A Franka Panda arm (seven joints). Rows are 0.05 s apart.
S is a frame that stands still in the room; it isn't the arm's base.
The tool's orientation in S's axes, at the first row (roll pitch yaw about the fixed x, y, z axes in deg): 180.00, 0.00, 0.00
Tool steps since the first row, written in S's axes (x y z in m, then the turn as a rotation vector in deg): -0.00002, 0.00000, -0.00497, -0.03, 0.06, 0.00; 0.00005, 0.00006, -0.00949, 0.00, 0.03, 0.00; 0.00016, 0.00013, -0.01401, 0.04, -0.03, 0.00; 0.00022, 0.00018, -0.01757, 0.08, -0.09, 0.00; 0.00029, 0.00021, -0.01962, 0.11, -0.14, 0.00; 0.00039, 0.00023, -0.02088, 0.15, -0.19, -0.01; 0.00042, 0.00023, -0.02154, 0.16, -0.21, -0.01
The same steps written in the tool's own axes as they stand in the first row. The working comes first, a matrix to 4 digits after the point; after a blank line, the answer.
The tool's axes in the first row as the columns of a matrix, in S's axes (used below as rounded here):
1.0000, 0.0000, 0.0000
0.0000, -1.0000, 0.0000
0.0000, 0.0000, -1.0000

-0.00002, 0.00000, 0.00497, -0.03, -0.06, 0.00; 0.00005, -0.00006, 0.00949, 0.00, -0.03, 0.00; 0.00016, -0.00013, 0.01401, 0.04, 0.03, 0.00; 0.00022, -0.00018, 0.01757, 0.08, 0.09, 0.00; 0.00029, -0.00021, 0.01962, 0.11, 0.14, 0.00; 0.00039, -0.00023, 0.02088, 0.15, 0.19, 0.01; 0.00042, -0.00023, 0.02154, 0.16, 0.21, 0.01
